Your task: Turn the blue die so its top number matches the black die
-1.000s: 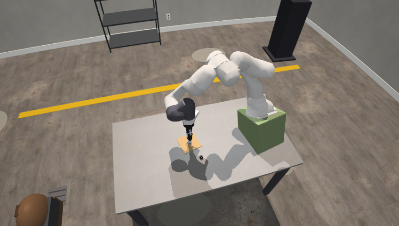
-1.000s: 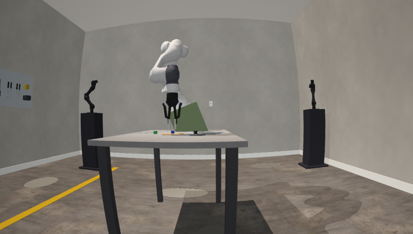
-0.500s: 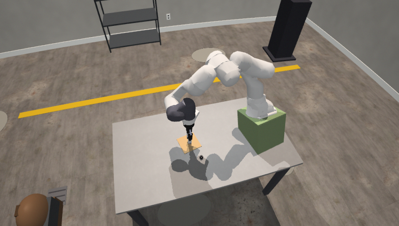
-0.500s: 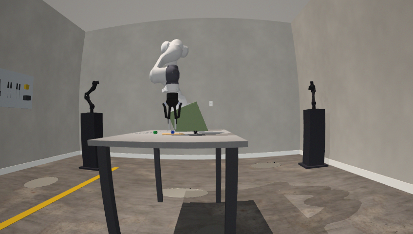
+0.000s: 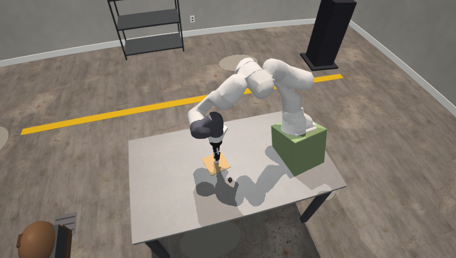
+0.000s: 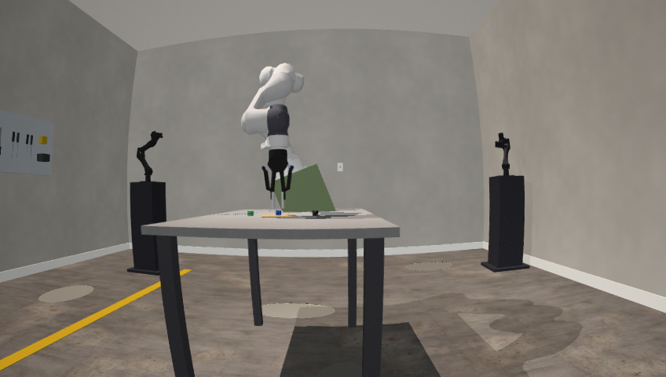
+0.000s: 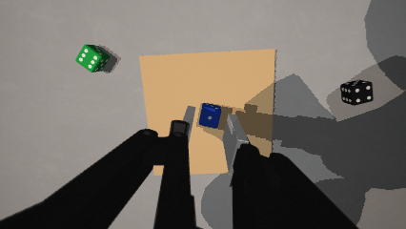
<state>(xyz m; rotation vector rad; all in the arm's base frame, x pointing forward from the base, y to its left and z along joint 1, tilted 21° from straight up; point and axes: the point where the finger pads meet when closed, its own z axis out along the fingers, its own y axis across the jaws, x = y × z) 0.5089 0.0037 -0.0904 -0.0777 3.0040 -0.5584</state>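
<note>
The blue die is 50 mm below my hand. Also, from my hand: green die 130 mm to the right, 60 mm below, 30 mm behind; then mat 60 mm below; then black die 140 mm to the left, 60 mm below, 60 mm behind.
</note>
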